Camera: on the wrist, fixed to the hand. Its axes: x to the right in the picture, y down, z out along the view.
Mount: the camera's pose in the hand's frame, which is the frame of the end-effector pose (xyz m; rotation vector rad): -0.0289 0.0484 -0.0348 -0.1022 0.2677 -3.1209
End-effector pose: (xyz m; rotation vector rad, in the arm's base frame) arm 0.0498 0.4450 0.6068 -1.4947 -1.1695 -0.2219
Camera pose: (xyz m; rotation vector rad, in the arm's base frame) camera 0.0879 0.4088 0.5665 -1.4575 1.7614 1.9435
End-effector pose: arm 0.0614 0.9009 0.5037 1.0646 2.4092 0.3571
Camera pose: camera 0.0902 0.9099 0.5627 -2.6921 1.2251 -0.5302
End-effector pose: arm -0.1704 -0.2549 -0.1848 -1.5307 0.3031 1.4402
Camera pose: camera -0.1919 -0.3174 -0.1884 -0.4548 -1.4235 -1.2556
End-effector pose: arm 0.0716 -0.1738 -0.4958 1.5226 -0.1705 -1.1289
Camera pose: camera 0.1039 -0.1463 -0.4449 -0.2408 -1.7639 1.3011
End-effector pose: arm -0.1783 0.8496 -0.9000 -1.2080 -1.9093 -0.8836
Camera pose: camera -0.1173 0.8238 -0.8974 -2.0003 1.1366 1.1039
